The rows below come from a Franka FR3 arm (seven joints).
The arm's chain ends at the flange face. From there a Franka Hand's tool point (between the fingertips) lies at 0.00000 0.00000 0.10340 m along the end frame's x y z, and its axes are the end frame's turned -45 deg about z.
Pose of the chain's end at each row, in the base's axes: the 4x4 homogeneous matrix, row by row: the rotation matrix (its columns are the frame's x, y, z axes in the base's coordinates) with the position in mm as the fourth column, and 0 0 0 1 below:
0.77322 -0.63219 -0.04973 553.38; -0.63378 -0.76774 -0.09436 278.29; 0.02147 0.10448 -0.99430 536.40; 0 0 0 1
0.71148 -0.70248 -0.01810 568.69; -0.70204 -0.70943 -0.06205 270.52; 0.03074 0.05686 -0.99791 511.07; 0 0 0 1
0.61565 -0.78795 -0.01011 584.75; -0.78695 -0.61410 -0.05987 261.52; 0.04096 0.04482 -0.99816 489.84; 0 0 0 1
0.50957 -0.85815 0.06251 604.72; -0.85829 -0.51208 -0.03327 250.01; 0.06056 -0.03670 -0.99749 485.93; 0 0 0 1
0.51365 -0.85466 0.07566 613.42; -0.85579 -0.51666 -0.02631 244.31; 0.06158 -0.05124 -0.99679 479.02; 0 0 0 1
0.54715 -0.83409 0.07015 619.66; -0.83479 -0.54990 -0.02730 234.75; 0.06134 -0.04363 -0.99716 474.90; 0 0 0 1
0.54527 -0.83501 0.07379 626.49; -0.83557 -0.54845 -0.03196 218.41; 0.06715 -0.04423 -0.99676 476.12; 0 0 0 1
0.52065 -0.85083 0.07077 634.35; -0.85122 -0.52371 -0.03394 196.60; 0.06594 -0.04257 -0.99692 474.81; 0 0 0 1
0.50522 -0.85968 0.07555 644.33; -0.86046 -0.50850 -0.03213 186.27; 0.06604 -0.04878 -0.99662 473.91; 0 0 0 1
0.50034 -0.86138 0.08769 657.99; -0.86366 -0.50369 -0.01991 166.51; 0.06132 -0.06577 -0.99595 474.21; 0 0 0 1
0.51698 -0.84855 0.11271 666.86; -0.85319 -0.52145 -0.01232 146.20; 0.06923 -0.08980 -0.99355 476.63; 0 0 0 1
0.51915 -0.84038 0.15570 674.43; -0.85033 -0.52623 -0.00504 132.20; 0.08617 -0.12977 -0.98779 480.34; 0 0 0 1
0.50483 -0.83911 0.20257 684.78; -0.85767 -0.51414 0.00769 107.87; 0.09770 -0.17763 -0.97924 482.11; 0 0 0 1
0.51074 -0.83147 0.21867 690.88; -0.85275 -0.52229 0.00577 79.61; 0.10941 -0.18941 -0.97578 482.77; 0 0 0 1
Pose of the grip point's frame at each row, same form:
0.99377 0.09972 -0.04973 548.24; 0.09472 -0.99102 -0.09436 268.53; -0.05870 0.08906 -0.99430 433.59; 0 0 0 1
0.99982 0.00636 -0.01810 566.82; 0.00523 -0.99806 -0.06205 264.10; -0.01847 0.06194 -0.99791 407.89; 0 0 0 1
0.99250 -0.12183 -0.01011 583.70; -0.12222 -0.99069 -0.05987 255.33; -0.00273 0.06066 -0.99816 386.63; 0 0 0 1
0.96712 -0.24648 0.06251 611.18; -0.24481 -0.96900 -0.03327 246.57; 0.06877 0.01687 -0.99749 382.79; 0 0 0 1
0.96754 -0.24113 0.07566 621.24; -0.23980 -0.97047 -0.02631 241.59; 0.07978 0.00731 -0.99679 375.95; 0 0 0 1
0.97668 -0.20290 0.07015 626.91; -0.20145 -0.97912 -0.02730 231.93; 0.07422 0.01252 -0.99716 371.79; 0 0 0 1
0.97601 -0.20488 0.07379 634.12; -0.20302 -0.97865 -0.03196 215.11; 0.07876 0.01621 -0.99676 373.06; 0 0 0 1
0.96978 -0.23347 0.07077 641.67; -0.23158 -0.97222 -0.03394 193.09; 0.07673 0.01653 -0.99692 371.73; 0 0 0 1
0.96513 -0.25064 0.07555 652.14; -0.24887 -0.96800 -0.03213 182.95; 0.08119 0.01220 -0.99662 370.86; 0 0 0 1
0.96288 -0.25529 0.08769 667.06; -0.25454 -0.96686 -0.01991 164.45; 0.08987 -0.00315 -0.99595 371.23; 0 0 0 1
0.96558 -0.23446 0.11271 678.51; -0.23458 -0.97202 -0.01232 144.93; 0.11245 -0.01455 -0.99355 373.90; 0 0 0 1
0.96133 -0.22714 0.15570 690.53; -0.22917 -0.97337 -0.00504 131.68; 0.15269 -0.03083 -0.98779 378.20; 0 0 0 1
0.95031 -0.23637 0.20257 705.73; -0.24291 -0.97002 0.00769 108.67; 0.19469 -0.05652 -0.97924 380.86; 0 0 0 1
0.94909 -0.22679 0.21867 713.49; -0.23367 -0.97230 0.00577 80.21; 0.21130 -0.05657 -0.97578 381.87; 0 0 0 1

